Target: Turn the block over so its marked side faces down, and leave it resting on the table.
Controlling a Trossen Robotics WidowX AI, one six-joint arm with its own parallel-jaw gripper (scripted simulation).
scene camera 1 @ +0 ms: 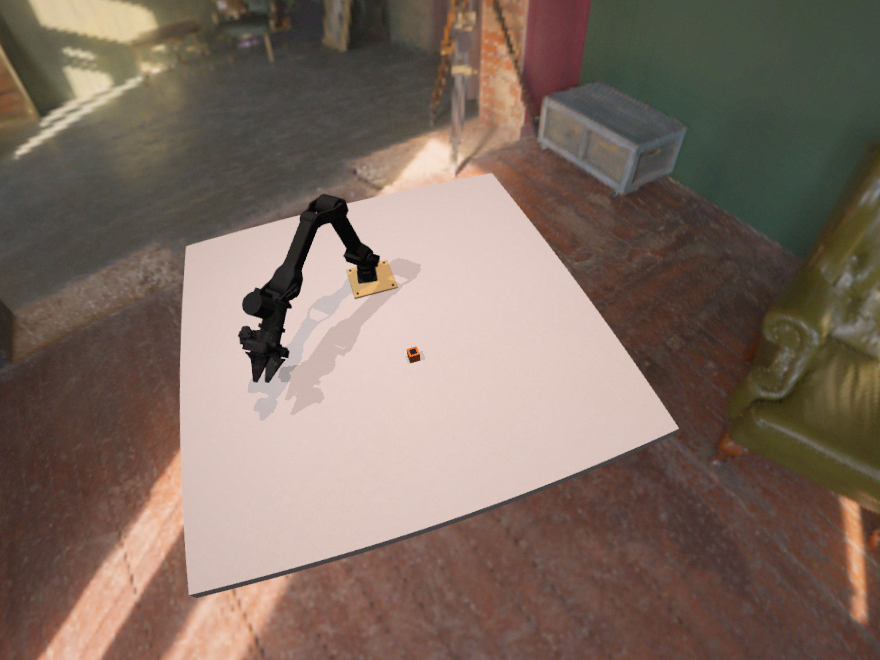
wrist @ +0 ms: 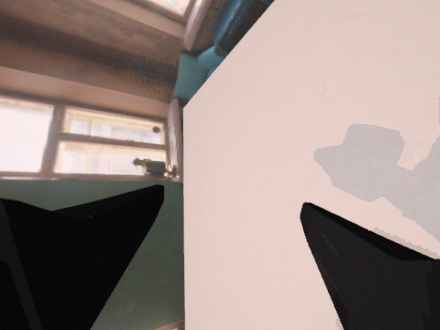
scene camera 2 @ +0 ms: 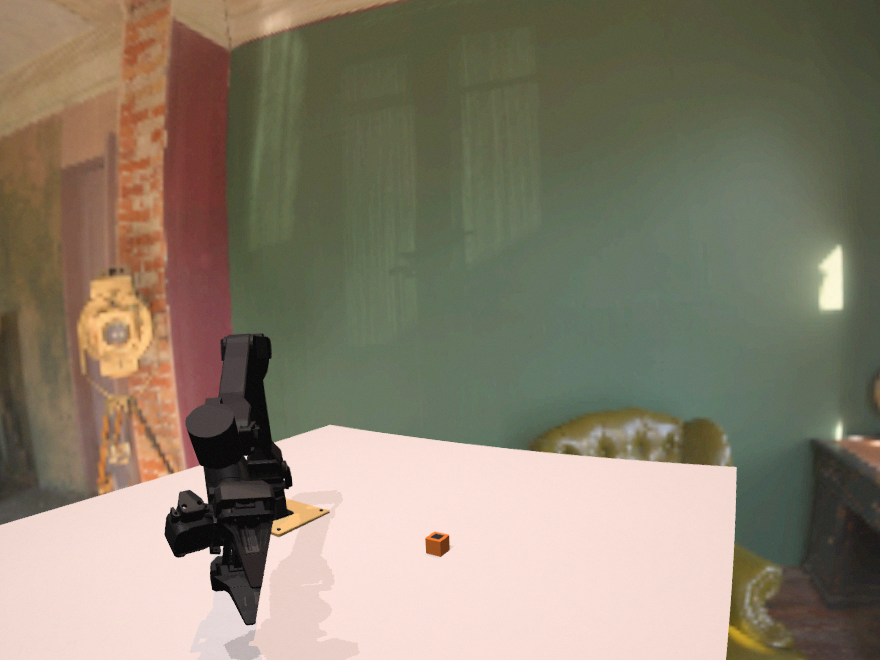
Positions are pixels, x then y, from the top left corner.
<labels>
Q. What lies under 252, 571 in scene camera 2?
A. My gripper.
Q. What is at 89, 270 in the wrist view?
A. My gripper.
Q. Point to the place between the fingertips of my gripper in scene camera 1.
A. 261, 382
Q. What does my gripper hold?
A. Nothing.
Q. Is my gripper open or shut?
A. Open.
</labels>
